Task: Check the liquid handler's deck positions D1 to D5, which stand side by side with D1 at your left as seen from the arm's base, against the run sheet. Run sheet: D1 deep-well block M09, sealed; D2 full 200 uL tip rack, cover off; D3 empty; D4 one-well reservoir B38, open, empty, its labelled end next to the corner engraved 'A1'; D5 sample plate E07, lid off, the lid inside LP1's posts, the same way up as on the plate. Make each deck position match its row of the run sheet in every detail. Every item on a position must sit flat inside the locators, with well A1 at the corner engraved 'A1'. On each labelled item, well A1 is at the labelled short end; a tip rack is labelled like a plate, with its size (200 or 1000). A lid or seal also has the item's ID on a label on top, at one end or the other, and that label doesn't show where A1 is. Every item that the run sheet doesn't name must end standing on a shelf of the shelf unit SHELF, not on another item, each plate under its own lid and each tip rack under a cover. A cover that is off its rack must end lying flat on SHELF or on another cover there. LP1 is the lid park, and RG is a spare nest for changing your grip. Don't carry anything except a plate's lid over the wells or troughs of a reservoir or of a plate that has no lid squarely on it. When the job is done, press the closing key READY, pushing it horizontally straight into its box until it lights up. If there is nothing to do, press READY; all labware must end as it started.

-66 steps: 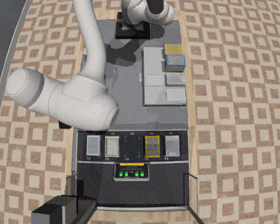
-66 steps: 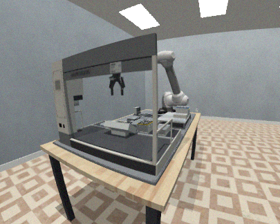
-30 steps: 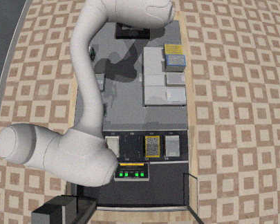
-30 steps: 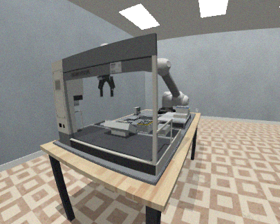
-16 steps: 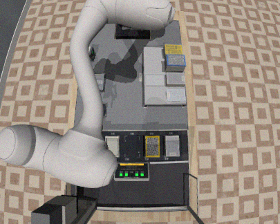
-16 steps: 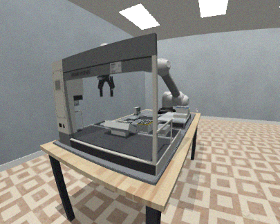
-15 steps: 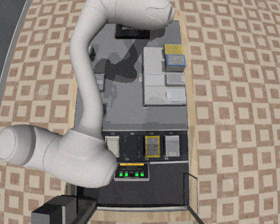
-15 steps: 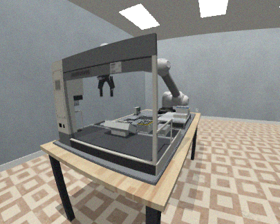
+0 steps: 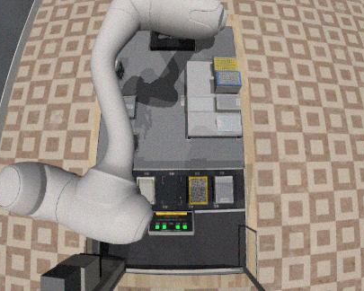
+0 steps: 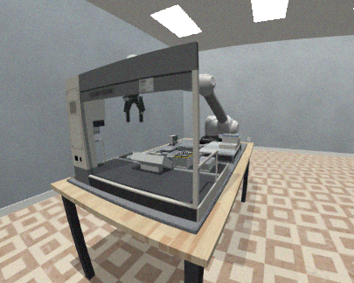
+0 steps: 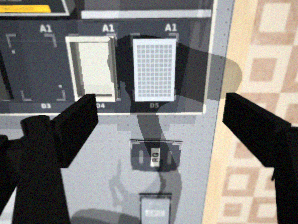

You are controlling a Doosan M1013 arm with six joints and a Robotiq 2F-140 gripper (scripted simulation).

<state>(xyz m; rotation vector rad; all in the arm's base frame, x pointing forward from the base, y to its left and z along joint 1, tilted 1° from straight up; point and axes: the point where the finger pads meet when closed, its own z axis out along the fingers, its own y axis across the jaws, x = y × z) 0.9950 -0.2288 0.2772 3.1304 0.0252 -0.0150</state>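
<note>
The white well plate lies 250 mm below my hand. Round my hand: dark nest: 240 mm behind, 10 mm to the right, 310 mm below; yellow tip rack: 10 mm ahead, 380 mm to the left, 220 mm below; cream one-well reservoir: 120 mm to the left, 250 mm below.
</note>
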